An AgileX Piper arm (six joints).
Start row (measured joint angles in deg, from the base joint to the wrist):
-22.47 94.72 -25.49 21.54 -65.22 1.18
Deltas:
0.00 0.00 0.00 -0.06 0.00 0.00
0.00 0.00 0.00 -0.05 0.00 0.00
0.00 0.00 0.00 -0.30 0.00 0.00
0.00 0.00 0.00 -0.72 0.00 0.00
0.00 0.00 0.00 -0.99 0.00 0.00
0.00 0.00 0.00 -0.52 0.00 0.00
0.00 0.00 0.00 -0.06 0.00 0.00
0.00 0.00 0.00 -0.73 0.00 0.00
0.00 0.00 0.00 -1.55 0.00 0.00
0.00 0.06 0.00 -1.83 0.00 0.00
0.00 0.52 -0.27 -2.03 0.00 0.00
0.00 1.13 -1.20 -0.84 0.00 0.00
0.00 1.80 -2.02 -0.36 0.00 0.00
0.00 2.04 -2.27 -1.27 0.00 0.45
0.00 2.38 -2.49 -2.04 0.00 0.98
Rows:
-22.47 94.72 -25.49 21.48 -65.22 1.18
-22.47 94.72 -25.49 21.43 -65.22 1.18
-22.47 94.72 -25.49 21.13 -65.22 1.18
-22.47 94.72 -25.49 20.41 -65.22 1.18
-22.47 94.72 -25.49 19.42 -65.22 1.18
-22.47 94.72 -25.49 18.90 -65.22 1.18
-22.47 94.72 -25.49 18.84 -65.22 1.18
-22.47 94.72 -25.49 18.11 -65.22 1.18
-22.47 94.72 -25.49 16.56 -65.22 1.18
-22.47 94.78 -25.49 14.73 -65.22 1.18
-22.47 95.30 -25.76 12.70 -65.22 1.18
-22.47 96.43 -26.96 11.86 -65.22 1.18
-22.47 98.23 -28.98 11.50 -65.22 1.18
-22.47 100.27 -31.25 10.23 -65.22 1.63
-22.47 102.65 -33.74 8.19 -65.22 2.61

